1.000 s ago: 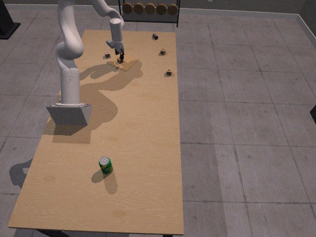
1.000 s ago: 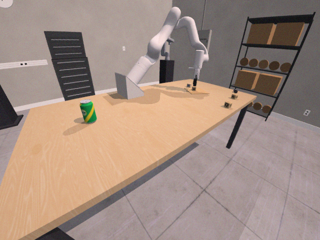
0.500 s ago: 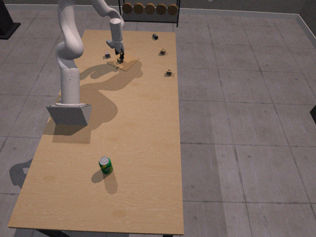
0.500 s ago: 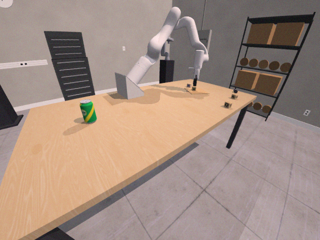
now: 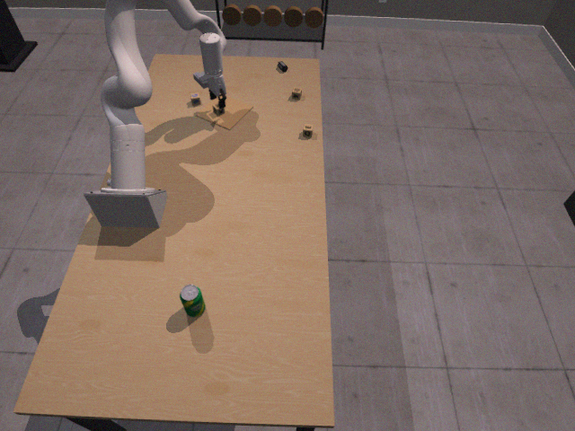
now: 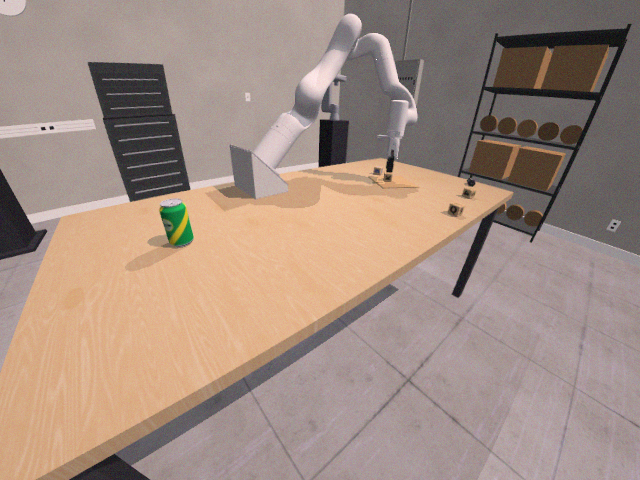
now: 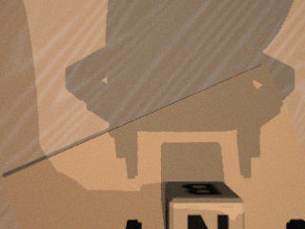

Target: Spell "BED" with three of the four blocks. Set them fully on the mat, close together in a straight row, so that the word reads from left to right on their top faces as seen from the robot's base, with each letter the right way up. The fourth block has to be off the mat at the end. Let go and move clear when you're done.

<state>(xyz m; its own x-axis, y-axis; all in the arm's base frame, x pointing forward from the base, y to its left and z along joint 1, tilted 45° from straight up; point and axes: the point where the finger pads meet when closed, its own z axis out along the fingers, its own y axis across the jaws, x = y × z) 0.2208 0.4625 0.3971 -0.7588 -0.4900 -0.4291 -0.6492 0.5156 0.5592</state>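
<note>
The tan mat is 7 cm below my hand, 2 cm to the left of it and 2 cm ahead of it. The rest, counted from my hand: green can (100 cm to the right, 10 cm ahead, 1 cm below); wooden letter block (36 cm ahead, 16 cm to the left, 5 cm below); small dark object (41 cm to the left, 27 cm ahead, 5 cm below).
</note>
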